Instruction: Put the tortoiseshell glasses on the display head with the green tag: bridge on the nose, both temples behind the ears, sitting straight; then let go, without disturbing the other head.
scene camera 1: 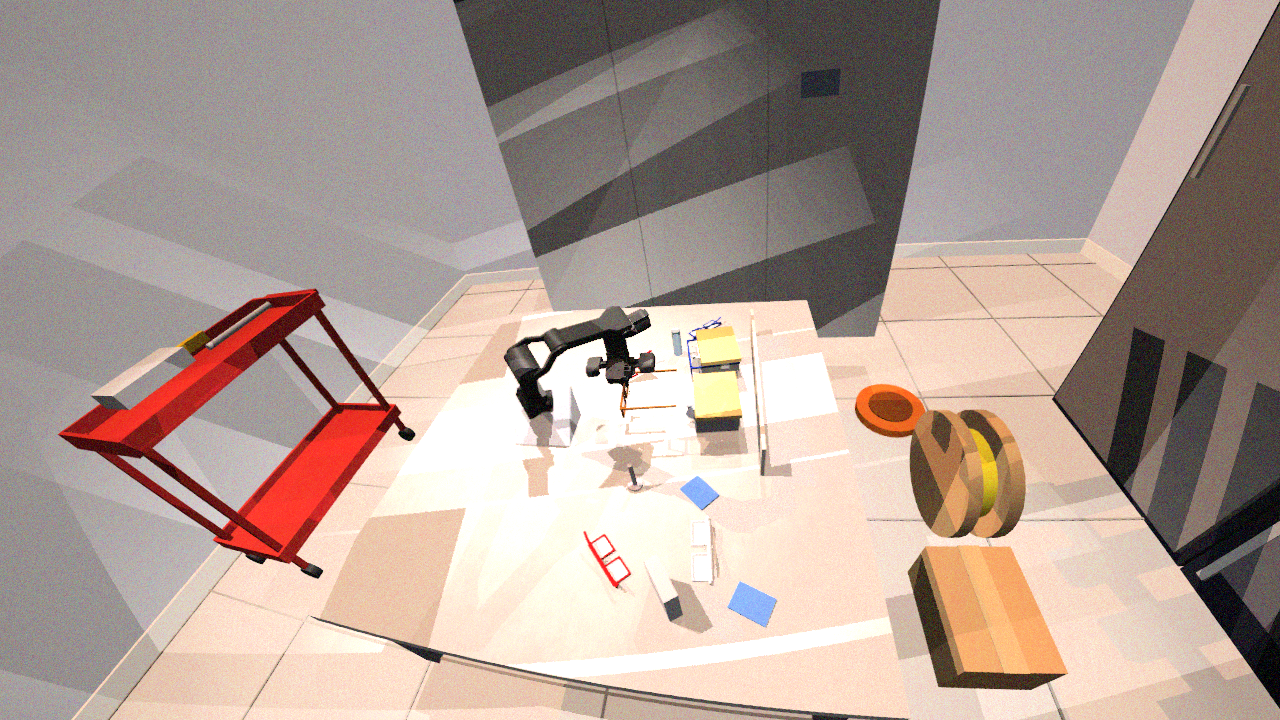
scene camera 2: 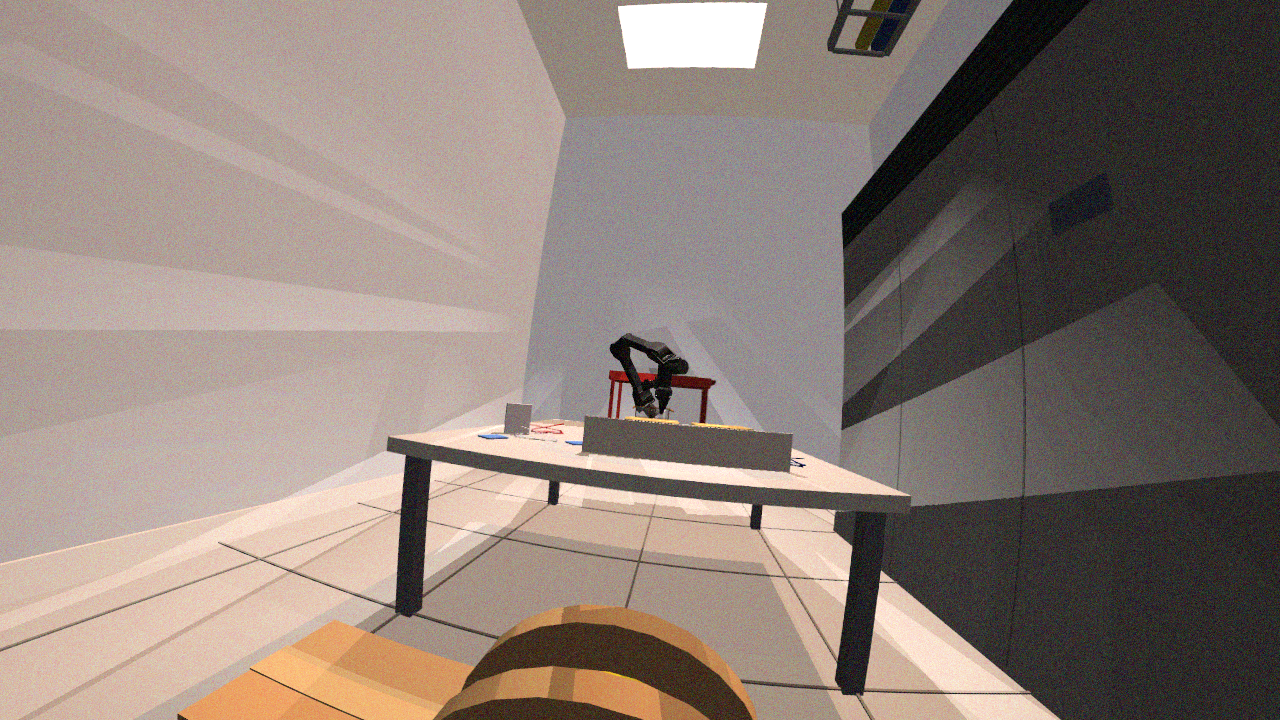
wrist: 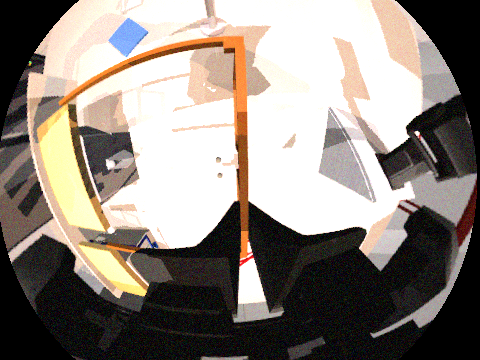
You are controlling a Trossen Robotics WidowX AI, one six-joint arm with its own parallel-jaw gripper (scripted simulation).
A grey block shows in scene camera 1 and in scene camera 2; in the wrist view it is out of frame. One and the same spot on the grey block: [scene camera 1: 662, 585] is [scene camera 2: 514, 403].
